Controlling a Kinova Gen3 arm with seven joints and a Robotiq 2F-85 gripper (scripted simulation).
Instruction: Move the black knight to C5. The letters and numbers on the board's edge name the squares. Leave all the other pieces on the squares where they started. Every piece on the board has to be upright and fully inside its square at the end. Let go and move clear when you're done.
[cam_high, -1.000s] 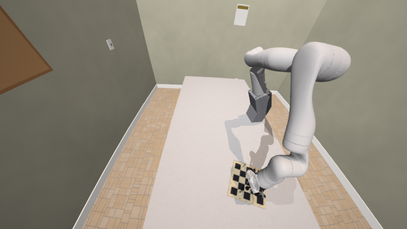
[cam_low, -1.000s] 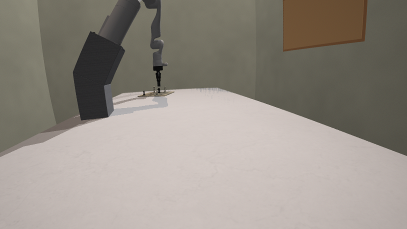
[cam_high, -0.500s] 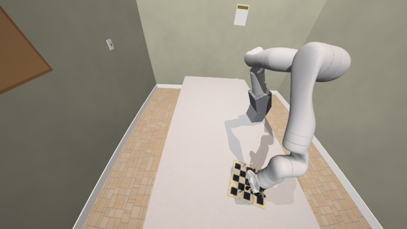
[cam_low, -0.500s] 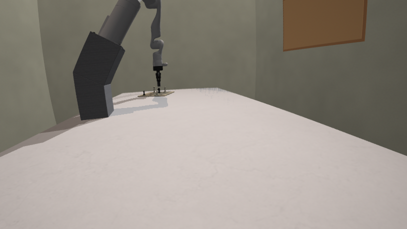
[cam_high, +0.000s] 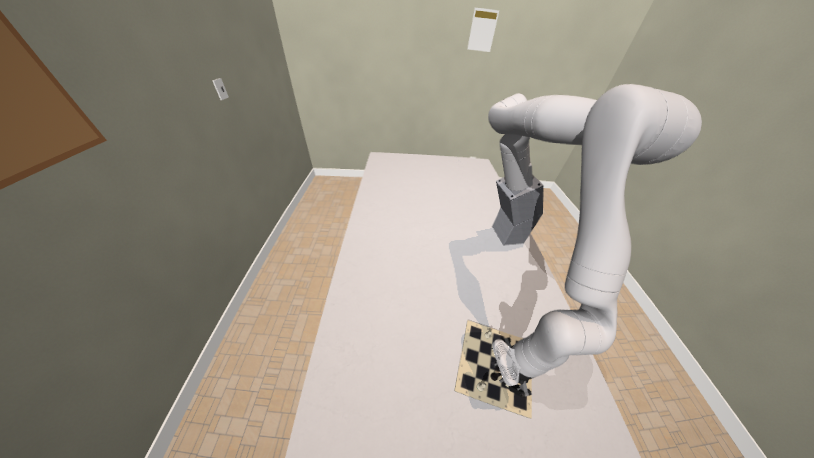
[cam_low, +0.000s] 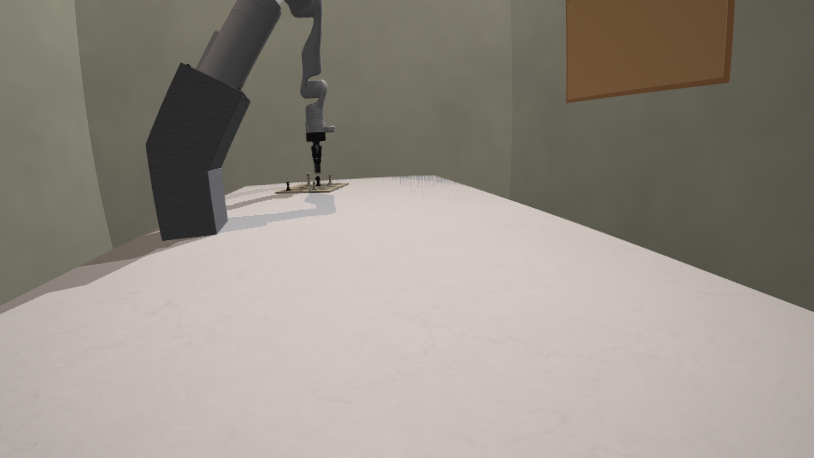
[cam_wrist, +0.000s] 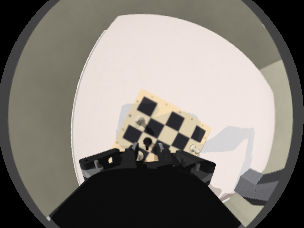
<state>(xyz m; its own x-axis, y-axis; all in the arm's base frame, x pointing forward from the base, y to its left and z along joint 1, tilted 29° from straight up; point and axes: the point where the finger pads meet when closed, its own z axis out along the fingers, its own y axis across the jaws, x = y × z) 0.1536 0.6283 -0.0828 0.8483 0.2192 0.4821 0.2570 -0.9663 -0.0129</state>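
Now: hand 5 cm above the black knight. Also, from my hand: light piece 4 cm ahead, 3 cm to the left, 5 cm below; then chessboard 1 cm behind, 3 cm to the right, 7 cm below; then black pawn 10 cm behind, 9 cm to the right, 5 cm below.
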